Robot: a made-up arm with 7 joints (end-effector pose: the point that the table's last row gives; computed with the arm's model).
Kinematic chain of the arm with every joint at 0, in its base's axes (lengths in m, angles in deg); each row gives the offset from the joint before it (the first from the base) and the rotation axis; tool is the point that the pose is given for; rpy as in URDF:
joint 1: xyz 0 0 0.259 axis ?
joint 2: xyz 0 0 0 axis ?
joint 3: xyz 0 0 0.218 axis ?
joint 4: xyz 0.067 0 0 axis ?
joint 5: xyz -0.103 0 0.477 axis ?
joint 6: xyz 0 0 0 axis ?
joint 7: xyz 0.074 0 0 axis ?
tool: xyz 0 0 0 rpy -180 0 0
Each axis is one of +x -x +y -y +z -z.
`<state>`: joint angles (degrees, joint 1 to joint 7).
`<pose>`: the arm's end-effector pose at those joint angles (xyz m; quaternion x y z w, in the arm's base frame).
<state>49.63 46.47 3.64 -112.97 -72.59 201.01 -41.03</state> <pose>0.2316 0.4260 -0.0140 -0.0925 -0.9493 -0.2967 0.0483</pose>
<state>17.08 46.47 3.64 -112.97 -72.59 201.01 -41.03</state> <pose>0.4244 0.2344 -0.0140 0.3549 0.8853 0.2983 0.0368</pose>
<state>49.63 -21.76 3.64 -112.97 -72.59 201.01 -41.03</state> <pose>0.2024 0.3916 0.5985 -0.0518 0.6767 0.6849 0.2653</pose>
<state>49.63 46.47 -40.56 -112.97 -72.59 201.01 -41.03</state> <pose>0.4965 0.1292 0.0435 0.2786 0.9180 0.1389 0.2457</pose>
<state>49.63 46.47 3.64 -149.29 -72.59 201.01 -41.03</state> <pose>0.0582 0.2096 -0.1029 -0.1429 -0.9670 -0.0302 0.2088</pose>
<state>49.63 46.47 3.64 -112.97 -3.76 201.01 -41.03</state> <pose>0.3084 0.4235 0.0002 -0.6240 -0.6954 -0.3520 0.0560</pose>
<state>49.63 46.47 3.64 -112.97 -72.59 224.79 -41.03</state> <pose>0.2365 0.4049 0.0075 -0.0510 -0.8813 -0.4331 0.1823</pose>
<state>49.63 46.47 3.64 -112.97 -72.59 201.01 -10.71</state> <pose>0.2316 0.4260 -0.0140 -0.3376 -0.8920 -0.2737 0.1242</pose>
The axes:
joint 1: +z
joint 2: +y
joint 3: +z
joint 4: -y
joint 5: +z
joint 6: -y
joint 7: -z

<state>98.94 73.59 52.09 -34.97 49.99 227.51 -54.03</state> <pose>-0.2337 0.6298 0.2944 -0.7253 -0.2658 -0.3362 0.5387</pose>
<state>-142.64 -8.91 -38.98 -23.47 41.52 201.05 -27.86</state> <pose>-0.0174 0.1142 0.9515 -0.1676 0.0152 0.0893 0.9817</pose>
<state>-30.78 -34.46 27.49 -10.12 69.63 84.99 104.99</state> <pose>-0.3215 0.2325 0.9312 -0.7650 0.1246 -0.2114 0.5955</pose>
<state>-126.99 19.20 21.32 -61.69 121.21 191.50 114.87</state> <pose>-0.2627 -0.5204 0.5832 0.6880 -0.0069 -0.3234 0.6497</pose>
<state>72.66 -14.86 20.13 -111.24 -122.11 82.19 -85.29</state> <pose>-0.0366 0.5709 0.5245 0.0168 0.4404 -0.0093 0.8976</pose>
